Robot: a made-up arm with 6 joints.
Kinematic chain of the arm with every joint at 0, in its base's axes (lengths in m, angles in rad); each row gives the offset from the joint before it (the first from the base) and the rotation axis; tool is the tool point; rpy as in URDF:
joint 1: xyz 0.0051 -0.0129 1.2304 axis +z
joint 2: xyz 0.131 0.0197 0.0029 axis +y
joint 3: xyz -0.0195 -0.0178 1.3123 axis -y
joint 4: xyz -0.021 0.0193 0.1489 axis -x
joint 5: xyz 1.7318 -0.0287 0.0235 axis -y
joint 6: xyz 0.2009 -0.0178 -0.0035 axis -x
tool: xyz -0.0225 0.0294 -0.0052 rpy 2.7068 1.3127 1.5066
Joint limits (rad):
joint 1: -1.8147..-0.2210
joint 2: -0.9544..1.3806
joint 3: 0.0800..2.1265
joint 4: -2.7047..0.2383
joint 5: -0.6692..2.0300
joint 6: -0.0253..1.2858
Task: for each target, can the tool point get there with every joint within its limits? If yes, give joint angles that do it. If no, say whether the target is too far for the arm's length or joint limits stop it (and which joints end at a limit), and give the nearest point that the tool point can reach.
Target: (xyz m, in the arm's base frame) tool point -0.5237 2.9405 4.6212
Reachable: no: too far | nearest point -0.3563 2.0057 3.5938 | short by 1.399 m
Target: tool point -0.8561 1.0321 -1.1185
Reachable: no: joint limits stop it (at a limit: joint 1, joint 2, joint 3, joint 6) | nearest point -0.4870 -1.7770 -0.1732 | short by 2.987 m
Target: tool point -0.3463 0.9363 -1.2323
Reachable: no: joint limits stop it (at a limit: joint 1, joint 2, joint 3, joint 4, joint 6) | nearest point 1.7861 -0.4387 -0.1941 | short by 2.741 m
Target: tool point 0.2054 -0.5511 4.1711
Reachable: yes | joints -0.9158 -0.1597 0.9230 -1.2119 1.3823 0.1129
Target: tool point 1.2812 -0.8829 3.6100
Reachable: yes | joints -0.4900 -0.0123 0.5312 -1.3611 1.2702 0.4270
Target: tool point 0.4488 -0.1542 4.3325
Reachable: yes | joints -0.3929 0.3648 1.9544 -0.6536 -0.3666 0.6544
